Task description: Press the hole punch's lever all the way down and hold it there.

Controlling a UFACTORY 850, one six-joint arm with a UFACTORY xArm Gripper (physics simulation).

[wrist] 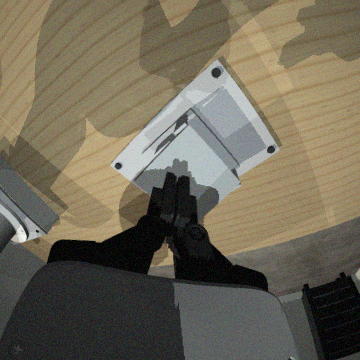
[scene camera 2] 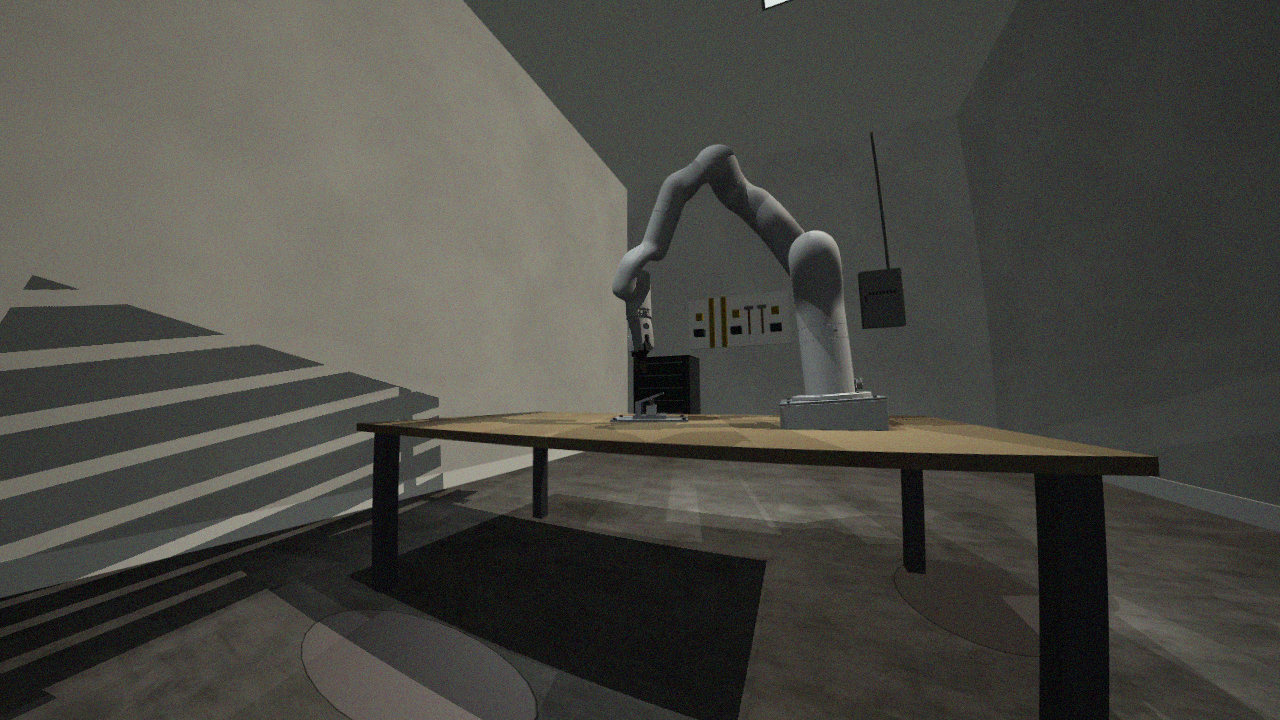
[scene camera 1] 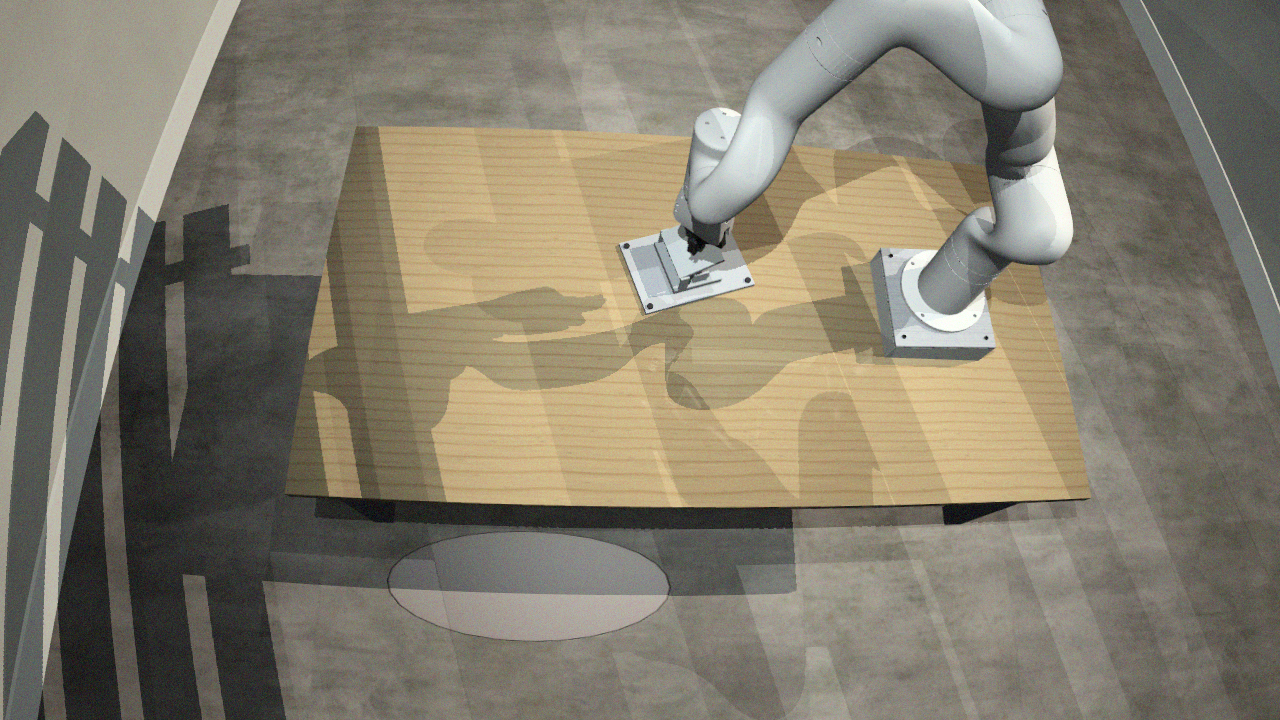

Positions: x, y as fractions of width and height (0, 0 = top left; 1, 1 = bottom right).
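Note:
Scene camera 1 gives me a grey lever (scene camera 1: 0.53, 0.33). In the wrist view I find the lever (wrist: 0.58, 0.50) again, and with it my gripper (wrist: 0.48, 0.52) and a grey base plate (wrist: 0.60, 0.27).

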